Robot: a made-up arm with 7 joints. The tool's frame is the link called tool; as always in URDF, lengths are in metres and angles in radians. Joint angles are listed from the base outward.
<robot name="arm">
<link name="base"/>
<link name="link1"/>
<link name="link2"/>
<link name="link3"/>
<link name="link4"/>
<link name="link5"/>
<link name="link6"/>
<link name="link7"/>
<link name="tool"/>
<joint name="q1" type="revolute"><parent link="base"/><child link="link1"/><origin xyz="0.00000 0.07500 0.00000" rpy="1.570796 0.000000 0.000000"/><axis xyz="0 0 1"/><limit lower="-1.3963" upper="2.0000"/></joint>
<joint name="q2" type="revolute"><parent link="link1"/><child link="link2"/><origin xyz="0.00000 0.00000 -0.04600" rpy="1.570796 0.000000 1.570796"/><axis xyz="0 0 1"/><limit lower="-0.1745" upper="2.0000"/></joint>
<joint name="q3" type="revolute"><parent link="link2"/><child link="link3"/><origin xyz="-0.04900 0.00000 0.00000" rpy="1.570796 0.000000 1.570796"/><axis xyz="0 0 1"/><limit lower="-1.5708" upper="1.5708"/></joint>
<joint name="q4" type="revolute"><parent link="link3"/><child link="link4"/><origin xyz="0.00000 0.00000 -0.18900" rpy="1.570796 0.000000 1.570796"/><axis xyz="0 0 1"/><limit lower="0.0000" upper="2.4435"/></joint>
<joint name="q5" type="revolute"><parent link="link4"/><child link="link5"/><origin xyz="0.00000 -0.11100 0.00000" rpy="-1.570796 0.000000 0.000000"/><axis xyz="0 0 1"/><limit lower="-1.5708" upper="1.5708"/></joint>
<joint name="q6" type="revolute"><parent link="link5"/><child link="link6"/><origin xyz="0.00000 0.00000 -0.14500" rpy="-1.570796 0.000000 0.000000"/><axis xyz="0 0 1"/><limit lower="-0.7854" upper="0.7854"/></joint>
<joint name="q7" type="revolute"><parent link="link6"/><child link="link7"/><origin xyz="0.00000 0.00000 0.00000" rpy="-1.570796 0.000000 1.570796"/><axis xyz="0 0 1"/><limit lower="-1.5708" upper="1.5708"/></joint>
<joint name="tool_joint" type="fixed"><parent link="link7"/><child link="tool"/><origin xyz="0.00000 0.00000 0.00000" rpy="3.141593 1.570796 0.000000"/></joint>
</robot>
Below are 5 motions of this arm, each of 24 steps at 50 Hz.
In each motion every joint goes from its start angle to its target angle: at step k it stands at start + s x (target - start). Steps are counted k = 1, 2, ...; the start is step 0. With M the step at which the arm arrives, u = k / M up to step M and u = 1 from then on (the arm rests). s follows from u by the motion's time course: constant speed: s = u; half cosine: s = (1 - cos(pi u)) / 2; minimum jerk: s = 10 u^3 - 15 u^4 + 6 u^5.
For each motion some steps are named. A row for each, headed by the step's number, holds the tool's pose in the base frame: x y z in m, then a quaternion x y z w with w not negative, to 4 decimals.
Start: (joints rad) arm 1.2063 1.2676 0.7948 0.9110 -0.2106 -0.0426 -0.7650
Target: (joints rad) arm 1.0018 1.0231 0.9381 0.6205 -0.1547 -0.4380 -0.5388
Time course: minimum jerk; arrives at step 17
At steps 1, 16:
1: 0.0322 0.5411 0.1393 -0.6078 0.5238 -0.5954 0.0403
16: 0.1567 0.5645 0.0045 0.5433 -0.6415 0.5302 0.1105

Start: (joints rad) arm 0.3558 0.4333 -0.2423 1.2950 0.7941 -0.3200 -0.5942
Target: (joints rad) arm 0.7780 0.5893 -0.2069 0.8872 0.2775 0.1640 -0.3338
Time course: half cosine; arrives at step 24
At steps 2, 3, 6, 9, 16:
2: 0.3315 0.1983 -0.2007 0.0517 -0.7342 0.3206 0.5962
3: 0.3333 0.2005 -0.1993 0.0568 -0.7353 0.3137 0.5981
6: 0.3423 0.2120 -0.1920 0.0838 -0.7386 0.2794 0.6077
9: 0.3545 0.2297 -0.1799 0.1258 -0.7370 0.2324 0.6221
16: 0.3794 0.2800 -0.1411 0.2428 -0.6954 0.1355 0.6627

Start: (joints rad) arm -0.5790 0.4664 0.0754 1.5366 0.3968 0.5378 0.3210
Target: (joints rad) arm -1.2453 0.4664 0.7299 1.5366 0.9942 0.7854 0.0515
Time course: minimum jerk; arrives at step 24
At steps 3, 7, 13, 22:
3: 0.0948 0.2516 -0.3167 -0.1007 -0.2191 -0.0242 0.9702
7: 0.0698 0.2718 -0.3142 -0.0818 -0.1883 0.0403 0.9779
13: -0.0085 0.3321 -0.2859 -0.0072 -0.0967 0.2196 0.9708
22: -0.0745 0.3838 -0.2275 0.0784 -0.0250 0.3559 0.9309

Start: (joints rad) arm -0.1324 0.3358 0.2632 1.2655 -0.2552 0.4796 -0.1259
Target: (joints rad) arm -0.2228 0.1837 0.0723 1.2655 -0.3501 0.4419 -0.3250
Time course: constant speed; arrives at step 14
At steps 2, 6, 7, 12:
2: 0.1941 0.2726 -0.3133 0.3542 -0.3045 -0.0334 0.8836
6: 0.1870 0.2476 -0.3284 0.3575 -0.2994 -0.0547 0.8829
7: 0.1850 0.2413 -0.3318 0.3581 -0.2987 -0.0599 0.8826
12: 0.1744 0.2090 -0.3473 0.3601 -0.2974 -0.0851 0.8801

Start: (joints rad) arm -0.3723 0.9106 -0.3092 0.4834 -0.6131 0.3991 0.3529
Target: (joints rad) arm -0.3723 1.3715 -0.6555 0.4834 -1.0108 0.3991 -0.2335
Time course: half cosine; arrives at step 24
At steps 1, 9, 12, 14, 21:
1: -0.0083 0.4663 -0.3328 0.2907 0.3485 -0.4336 0.7785
9: 0.0025 0.5009 -0.2928 0.3956 0.3623 -0.5409 0.6478
12: 0.0095 0.5204 -0.2654 0.4433 0.3643 -0.6035 0.5537
14: 0.0143 0.5326 -0.2460 0.4668 0.3629 -0.6434 0.4863
21: 0.0271 0.5595 -0.1926 0.4926 0.3505 -0.7354 0.3062

